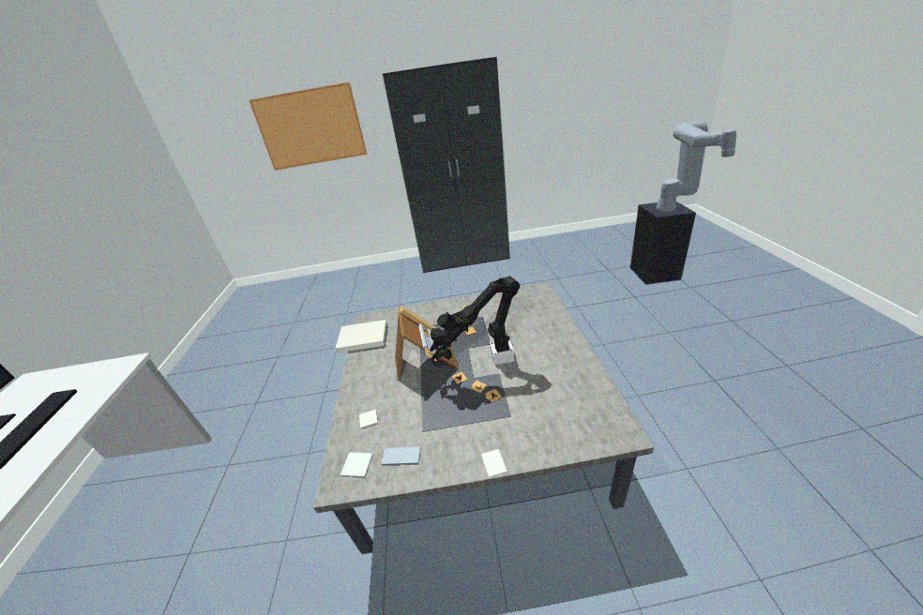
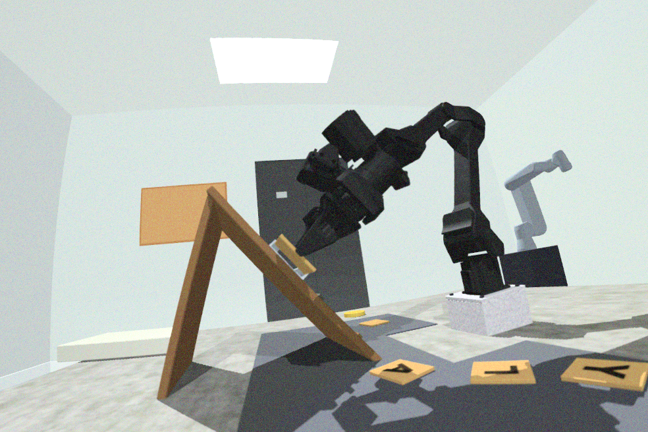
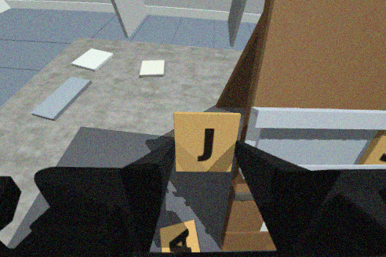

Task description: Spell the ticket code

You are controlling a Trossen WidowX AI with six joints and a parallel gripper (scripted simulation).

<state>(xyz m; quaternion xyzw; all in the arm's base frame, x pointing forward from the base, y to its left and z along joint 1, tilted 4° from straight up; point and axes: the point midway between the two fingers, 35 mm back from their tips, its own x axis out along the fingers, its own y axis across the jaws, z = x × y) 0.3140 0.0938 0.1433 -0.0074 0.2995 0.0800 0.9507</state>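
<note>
The orange tile marked 5 lies 30 mm ahead of my gripper tip and 190 mm to the right of it. Round my gripper tip: white ticket (40 mm behind, 140 mm to the right, 90 mm below); j tile (right at my gripper tip); dark mat (140 mm behind, 90 mm to the right, 160 mm below).
</note>
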